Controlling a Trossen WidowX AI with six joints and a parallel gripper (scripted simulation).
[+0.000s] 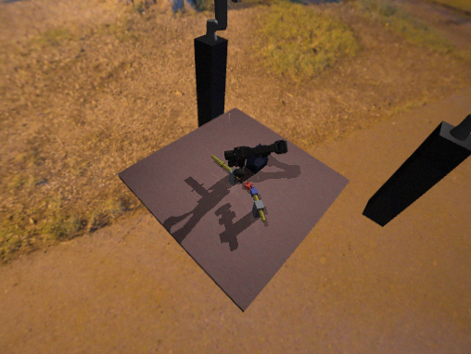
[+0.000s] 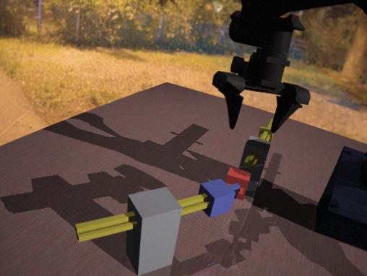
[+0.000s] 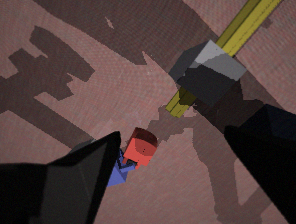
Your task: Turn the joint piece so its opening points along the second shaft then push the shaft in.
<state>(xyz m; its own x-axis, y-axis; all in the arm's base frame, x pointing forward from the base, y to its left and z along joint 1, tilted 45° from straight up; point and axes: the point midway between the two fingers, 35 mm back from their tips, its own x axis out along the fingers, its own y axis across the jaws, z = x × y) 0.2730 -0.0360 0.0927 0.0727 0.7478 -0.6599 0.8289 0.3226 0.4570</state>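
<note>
My gripper tip is now 8 cm to the right of the red joint piece and 8 cm above it.
</note>
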